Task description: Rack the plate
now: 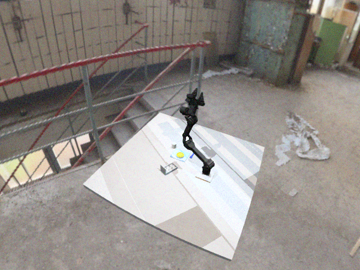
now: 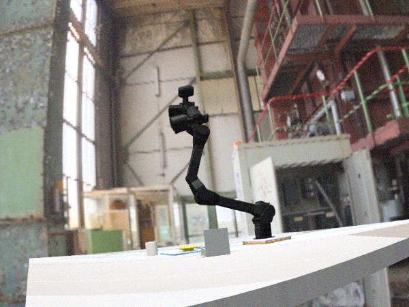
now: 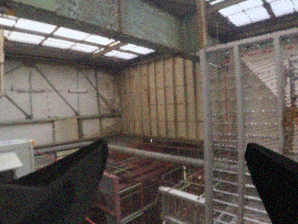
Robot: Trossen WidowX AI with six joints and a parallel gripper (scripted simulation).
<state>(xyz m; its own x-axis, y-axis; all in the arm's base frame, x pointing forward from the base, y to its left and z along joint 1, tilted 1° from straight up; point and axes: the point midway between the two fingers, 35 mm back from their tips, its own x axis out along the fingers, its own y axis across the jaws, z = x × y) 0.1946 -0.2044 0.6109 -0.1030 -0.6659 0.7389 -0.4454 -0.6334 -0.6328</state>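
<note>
Now: the yellow plate 9 cm ahead of my gripper tip, 8 cm to the left of it and 64 cm below it. From my gripper tip the other things lie so: pale cylinder (19 cm ahead, 2 cm to the right, 63 cm below); then grey dish rack (13 cm ahead, 28 cm to the left, 64 cm below); then blue mat (10 cm ahead, 7 cm to the left, 66 cm below).
</note>
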